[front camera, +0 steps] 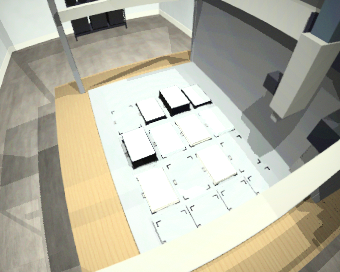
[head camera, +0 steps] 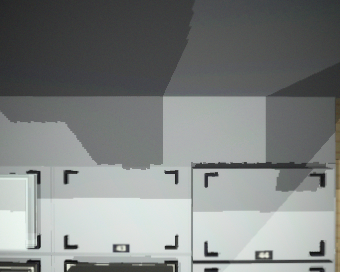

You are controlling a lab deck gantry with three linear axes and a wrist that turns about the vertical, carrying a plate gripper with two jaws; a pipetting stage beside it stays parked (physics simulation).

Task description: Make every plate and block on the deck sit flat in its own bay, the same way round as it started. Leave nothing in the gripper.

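Observation:
In the front view, a low dark-edged plate, a thick black-sided block and another dark-edged plate stand in the far row. Nearer are a clear plate, a cream-edged plate, a pale plate and a tall black-sided block. Two cream-edged plates lie nearer still. All look flat; exact seating is too small to tell. In the head view the clear plate lies inside its corner marks at left. The gripper's jaws do not show in either view.
Bay 43's label and bay 44's label show in the head view. A pale column hangs at the right, with a dark box below it. A cream beam crosses the front.

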